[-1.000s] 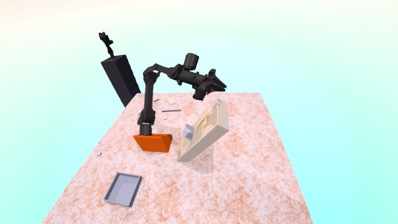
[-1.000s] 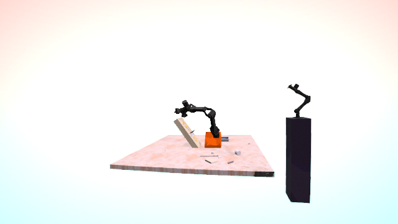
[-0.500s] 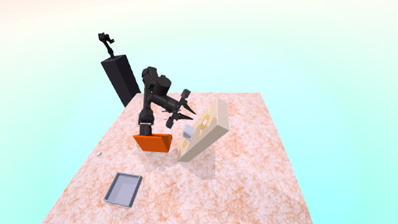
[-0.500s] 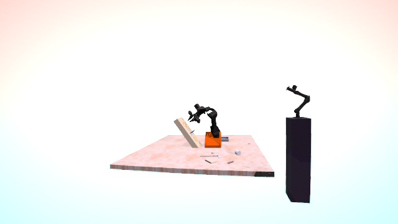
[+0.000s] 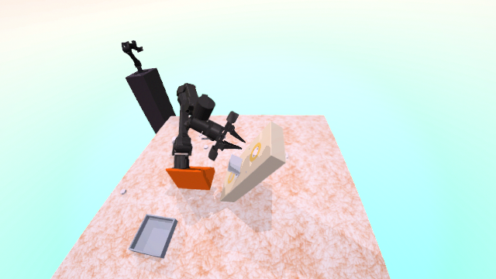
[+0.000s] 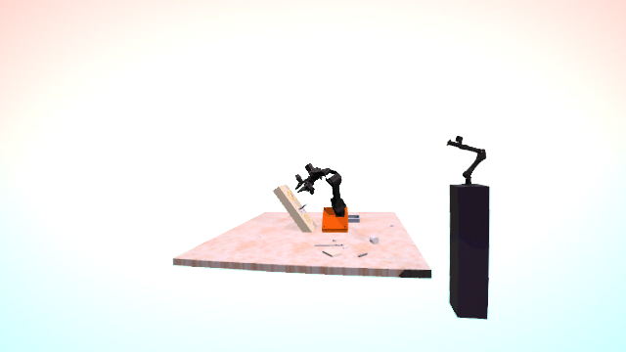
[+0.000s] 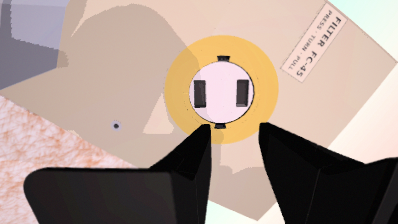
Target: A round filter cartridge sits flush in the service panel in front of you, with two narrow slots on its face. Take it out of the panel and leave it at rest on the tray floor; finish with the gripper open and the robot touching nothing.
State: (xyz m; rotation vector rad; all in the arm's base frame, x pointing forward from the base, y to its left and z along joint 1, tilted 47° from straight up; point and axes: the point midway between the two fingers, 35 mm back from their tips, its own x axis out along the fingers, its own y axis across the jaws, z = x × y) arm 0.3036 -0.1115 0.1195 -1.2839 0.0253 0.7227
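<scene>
Right now my gripper tip is 50 mm short of the round white filter cartridge and 40 mm above it. From my gripper tip the other things lie so: grey tray 360 mm behind, 300 mm to the right, 270 mm below; beige service panel 120 mm below, 10 mm ahead.
</scene>
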